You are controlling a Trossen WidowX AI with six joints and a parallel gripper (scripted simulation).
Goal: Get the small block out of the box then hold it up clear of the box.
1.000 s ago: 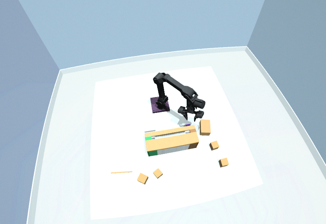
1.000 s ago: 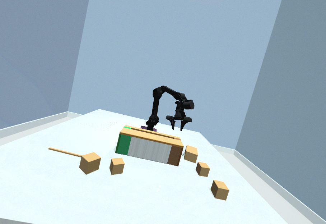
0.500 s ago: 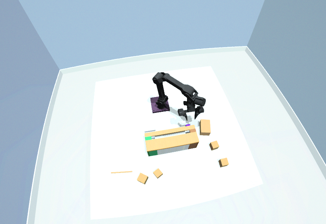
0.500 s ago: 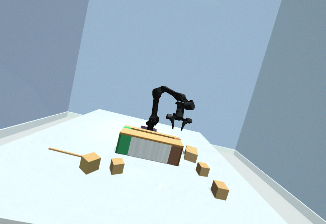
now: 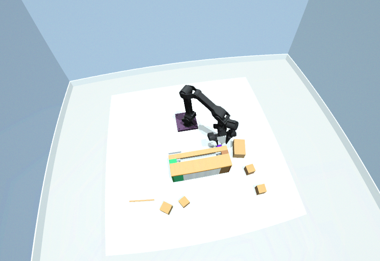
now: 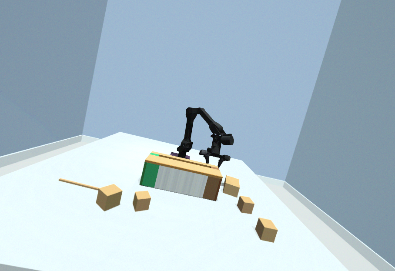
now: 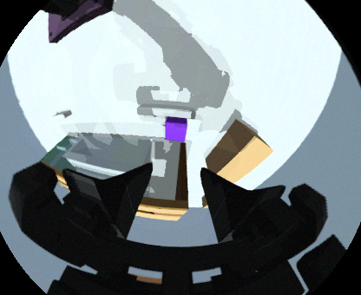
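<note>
Now: gripper tip 70 mm above the purple block and 10 mm past it. Also, from my gripper tip: box 180 mm to the right, 40 mm ahead, 30 mm below; thin wooden stick 610 mm to the right, 190 mm ahead, 90 mm below; tan block 120 mm to the left, 60 mm below, 40 mm ahead.
</note>
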